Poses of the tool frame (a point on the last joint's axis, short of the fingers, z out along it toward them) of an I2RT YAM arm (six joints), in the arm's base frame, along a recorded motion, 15 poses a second.
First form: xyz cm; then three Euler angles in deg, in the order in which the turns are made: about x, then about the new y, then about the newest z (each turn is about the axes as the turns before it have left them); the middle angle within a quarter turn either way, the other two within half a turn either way.
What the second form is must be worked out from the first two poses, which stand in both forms.
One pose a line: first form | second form
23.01, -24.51, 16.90, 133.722, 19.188, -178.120 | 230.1, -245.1, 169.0; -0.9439, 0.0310, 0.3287; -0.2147, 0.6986, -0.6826; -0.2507, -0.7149, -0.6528
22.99, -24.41, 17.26, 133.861, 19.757, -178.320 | 229.9, -244.1, 172.6; -0.9407, 0.0276, 0.3380; -0.2233, 0.6998, -0.6786; -0.2553, -0.7138, -0.6521
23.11, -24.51, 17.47, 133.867, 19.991, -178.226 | 231.1, -245.1, 174.7; -0.9393, 0.0291, 0.3419; -0.2249, 0.7003, -0.6775; -0.2591, -0.7133, -0.6512
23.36, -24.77, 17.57, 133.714, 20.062, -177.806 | 233.6, -247.7, 175.7; -0.9386, 0.0360, 0.3430; -0.2213, 0.7000, -0.6789; -0.2646, -0.7132, -0.6491
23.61, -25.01, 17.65, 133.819, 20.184, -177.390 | 236.1, -250.1, 176.5; -0.9376, 0.0427, 0.3450; -0.2172, 0.7030, -0.6772; -0.2715, -0.7099, -0.6499
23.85, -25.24, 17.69, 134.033, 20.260, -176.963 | 238.5, -252.4, 176.9; -0.9368, 0.0497, 0.3463; -0.2118, 0.7073, -0.6745; -0.2784, -0.7052, -0.6521
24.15, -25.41, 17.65, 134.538, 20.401, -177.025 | 241.5, -254.1, 176.5; -0.9360, 0.0486, 0.3486; -0.2117, 0.7133, -0.6681; -0.2812, -0.6991, -0.6574
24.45, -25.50, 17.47, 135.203, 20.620, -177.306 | 244.5, -255.0, 174.7; -0.9349, 0.0440, 0.3522; -0.2145, 0.7205, -0.6595; -0.2827, -0.6921, -0.6641
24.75, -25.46, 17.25, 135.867, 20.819, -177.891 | 247.5, -254.6, 172.5; -0.9341, 0.0344, 0.3554; -0.2209, 0.7263, -0.6509; -0.2805, -0.6865, -0.6709
